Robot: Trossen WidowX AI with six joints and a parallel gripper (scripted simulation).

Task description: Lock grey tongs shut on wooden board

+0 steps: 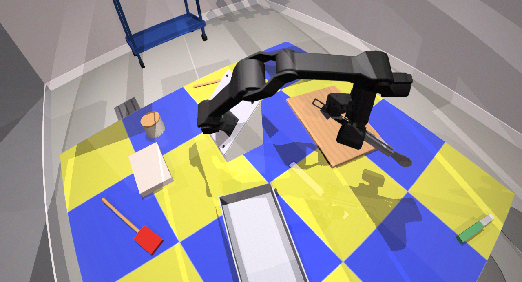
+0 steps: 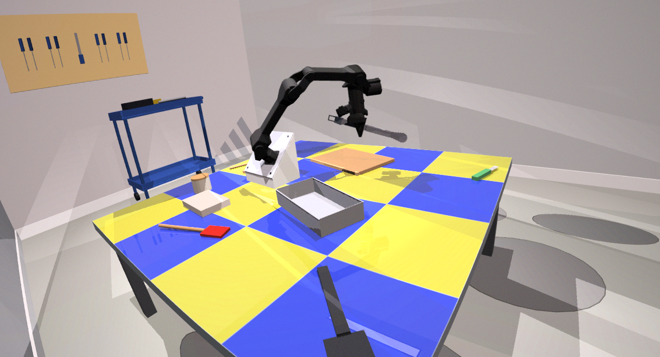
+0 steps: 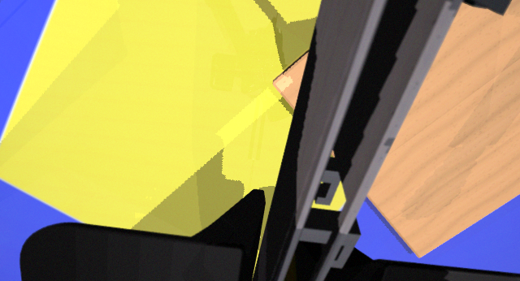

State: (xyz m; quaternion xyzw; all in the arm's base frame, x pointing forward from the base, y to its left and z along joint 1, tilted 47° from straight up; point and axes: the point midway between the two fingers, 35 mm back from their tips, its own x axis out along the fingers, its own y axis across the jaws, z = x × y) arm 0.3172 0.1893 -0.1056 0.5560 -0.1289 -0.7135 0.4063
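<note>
Right now the tong arm is 5 cm ahead of my gripper tip, 2 cm to the left of it and 3 cm above it. From my gripper tip the other things lie so: wooden board 17 cm behind, 15 cm to the left, 16 cm below; yellow lock piece 5 cm above; grey roasting tin 3 cm ahead, 34 cm to the right, 14 cm below.
</note>
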